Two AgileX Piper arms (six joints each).
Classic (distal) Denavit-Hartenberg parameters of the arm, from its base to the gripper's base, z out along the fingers. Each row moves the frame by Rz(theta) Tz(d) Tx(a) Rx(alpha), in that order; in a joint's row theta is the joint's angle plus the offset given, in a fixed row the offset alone. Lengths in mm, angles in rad.
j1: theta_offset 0; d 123; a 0; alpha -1.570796
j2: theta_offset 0.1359; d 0; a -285.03; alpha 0
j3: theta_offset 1.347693; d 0; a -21.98; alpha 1.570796
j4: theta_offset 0; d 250.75; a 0; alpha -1.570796
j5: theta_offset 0; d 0; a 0; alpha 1.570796
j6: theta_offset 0; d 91; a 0; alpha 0
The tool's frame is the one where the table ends.
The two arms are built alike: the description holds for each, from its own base.
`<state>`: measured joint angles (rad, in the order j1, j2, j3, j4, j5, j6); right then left.
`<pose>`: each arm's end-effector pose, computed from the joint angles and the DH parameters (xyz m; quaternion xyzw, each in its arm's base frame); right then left.
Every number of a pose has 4 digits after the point. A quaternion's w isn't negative.
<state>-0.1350 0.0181 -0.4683 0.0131 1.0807 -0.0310 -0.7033 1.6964 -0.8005 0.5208 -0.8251 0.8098</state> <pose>0.0005 0.0010 0.2669 0.0451 0.8697 -0.0342 0.4903 0.2434 -0.2500 0.2275 0.6523 0.3161 0.0286 0.6883</pose>
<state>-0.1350 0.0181 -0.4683 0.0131 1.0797 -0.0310 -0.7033 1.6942 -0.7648 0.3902 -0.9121 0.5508</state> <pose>0.0006 0.0010 0.2670 0.0451 0.8695 -0.0343 0.4907 0.2440 -0.2428 0.2288 0.5489 0.4285 -0.0724 0.7141</pose>
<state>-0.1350 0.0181 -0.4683 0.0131 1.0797 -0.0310 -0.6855 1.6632 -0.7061 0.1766 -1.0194 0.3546</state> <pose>0.0006 0.0010 0.2670 0.0451 0.8695 -0.0343 0.4907 0.2484 -0.2208 0.2359 0.3985 0.5206 -0.1381 0.7424</pose>
